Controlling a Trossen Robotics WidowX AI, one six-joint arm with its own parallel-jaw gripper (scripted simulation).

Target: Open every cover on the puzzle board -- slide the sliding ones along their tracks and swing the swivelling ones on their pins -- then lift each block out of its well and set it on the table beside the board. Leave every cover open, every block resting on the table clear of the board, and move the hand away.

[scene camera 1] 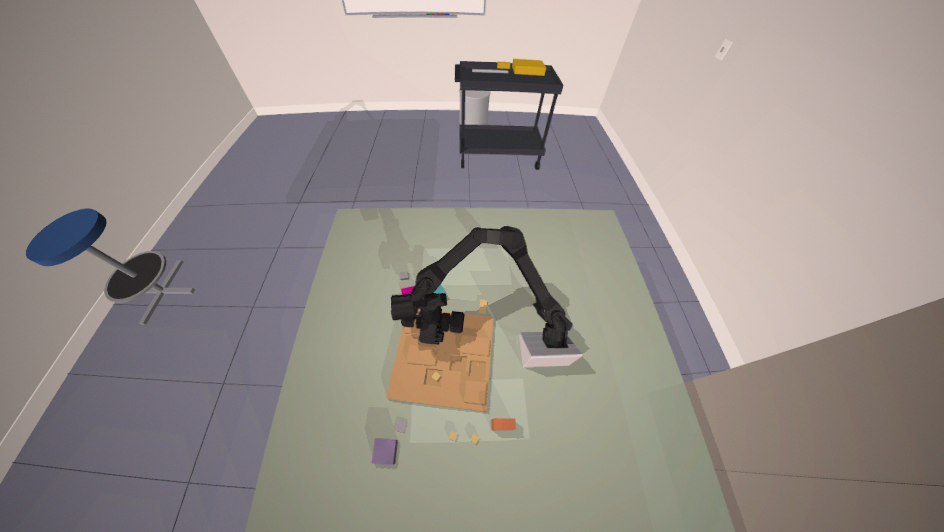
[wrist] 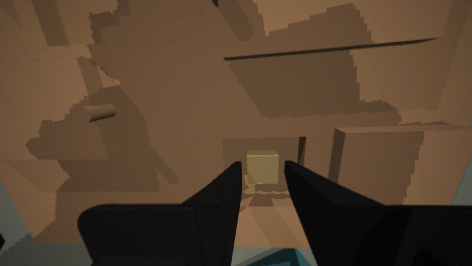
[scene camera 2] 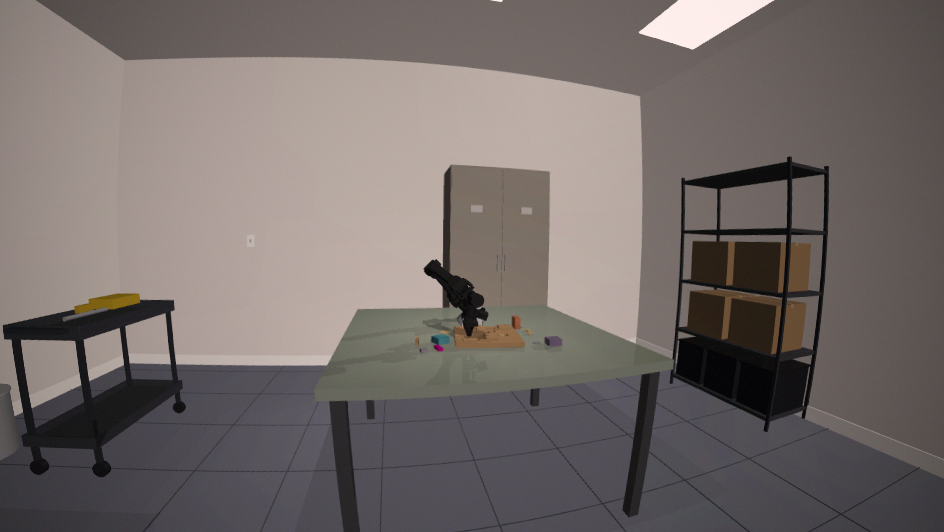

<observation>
same spot on tan puzzle board: (scene camera 1: 409, 382) = (scene camera 2: 509, 338)
</observation>
